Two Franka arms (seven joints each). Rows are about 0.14 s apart.
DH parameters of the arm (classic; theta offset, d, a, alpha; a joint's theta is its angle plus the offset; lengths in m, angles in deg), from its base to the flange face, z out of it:
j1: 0 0.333 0 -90
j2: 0 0 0 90
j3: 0 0.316 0.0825 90
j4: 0 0 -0.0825 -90
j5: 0 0.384 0 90
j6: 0 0 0.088 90
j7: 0 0.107 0 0
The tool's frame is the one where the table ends.
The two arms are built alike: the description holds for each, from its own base.
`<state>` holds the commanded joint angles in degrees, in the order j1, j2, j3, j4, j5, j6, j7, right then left.
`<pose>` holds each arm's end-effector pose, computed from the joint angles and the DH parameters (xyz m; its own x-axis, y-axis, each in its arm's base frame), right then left.
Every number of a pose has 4 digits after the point.
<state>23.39 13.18 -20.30 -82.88 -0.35 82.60 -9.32 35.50 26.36 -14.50 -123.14 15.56 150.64 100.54</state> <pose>0.5985 0.0537 0.5465 0.9518 0.2033 -0.2294 0.2199 -0.9743 0.0487 0.5365 0.1978 0.1937 -0.0236 -0.9990 -0.0383 -0.9991 0.0249 -0.0356</pose>
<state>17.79 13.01 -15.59 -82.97 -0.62 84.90 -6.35 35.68 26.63 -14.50 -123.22 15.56 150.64 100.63</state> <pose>0.6050 0.0390 0.5470 0.9713 0.1422 -0.1906 0.1543 -0.9867 0.0505 0.5349 0.1988 0.1906 -0.0224 -0.9991 -0.0349 -0.9993 0.0234 -0.0305</pose>
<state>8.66 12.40 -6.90 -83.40 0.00 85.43 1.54 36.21 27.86 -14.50 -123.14 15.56 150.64 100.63</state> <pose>0.6053 0.0258 0.5469 0.9841 0.0015 -0.1777 0.0070 -0.9995 0.0306 0.5309 0.2022 0.1793 -0.0134 -0.9997 -0.0226 -0.9998 0.0137 -0.0146</pose>
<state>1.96 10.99 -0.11 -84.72 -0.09 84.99 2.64 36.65 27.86 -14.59 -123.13 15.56 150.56 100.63</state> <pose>0.5978 0.0192 0.5499 0.9825 -0.0145 -0.1857 -0.0128 -0.9999 0.0105 0.5296 0.2054 0.1794 -0.0071 -0.9997 -0.0218 -0.9999 0.0074 -0.0138</pose>
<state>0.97 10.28 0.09 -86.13 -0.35 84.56 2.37 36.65 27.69 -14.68 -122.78 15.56 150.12 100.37</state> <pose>0.5924 0.0102 0.5455 0.9785 -0.0238 -0.2049 -0.0213 -0.9997 0.0143 0.5317 0.2059 0.1825 -0.0031 -0.9997 -0.0240 -0.9999 0.0034 -0.0147</pose>
